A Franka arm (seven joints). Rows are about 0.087 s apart.
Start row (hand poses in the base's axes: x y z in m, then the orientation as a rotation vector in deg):
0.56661 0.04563 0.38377 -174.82 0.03 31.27
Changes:
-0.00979 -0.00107 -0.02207 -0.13 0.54 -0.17
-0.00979 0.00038 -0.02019 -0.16 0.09 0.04
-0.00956 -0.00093 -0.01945 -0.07 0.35 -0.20
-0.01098 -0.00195 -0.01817 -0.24 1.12 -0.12
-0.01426 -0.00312 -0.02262 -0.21 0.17 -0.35
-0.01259 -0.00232 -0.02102 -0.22 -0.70 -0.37
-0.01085 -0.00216 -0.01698 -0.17 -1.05 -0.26
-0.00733 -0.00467 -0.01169 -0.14 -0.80 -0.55
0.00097 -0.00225 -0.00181 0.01 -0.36 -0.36
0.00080 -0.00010 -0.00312 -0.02 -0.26 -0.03
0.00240 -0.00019 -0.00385 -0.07 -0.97 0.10
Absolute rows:
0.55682 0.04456 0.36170 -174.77 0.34 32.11
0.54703 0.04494 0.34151 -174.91 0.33 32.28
0.53747 0.04401 0.32206 -174.84 0.67 32.81
0.52649 0.04206 0.30389 -174.72 0.95 34.55
0.51223 0.03894 0.28127 -174.80 1.55 34.82
0.49964 0.03662 0.26025 -175.14 2.17 33.76
0.48879 0.03446 0.24327 -175.54 2.60 32.16
0.48146 0.02979 0.23158 -175.77 3.47 30.92
0.48243 0.02754 0.22977 -175.78 4.01 30.35
0.48323 0.02744 0.22665 -175.86 4.06 29.95
0.48563 0.02725 0.22280 -176.17 3.91 28.47

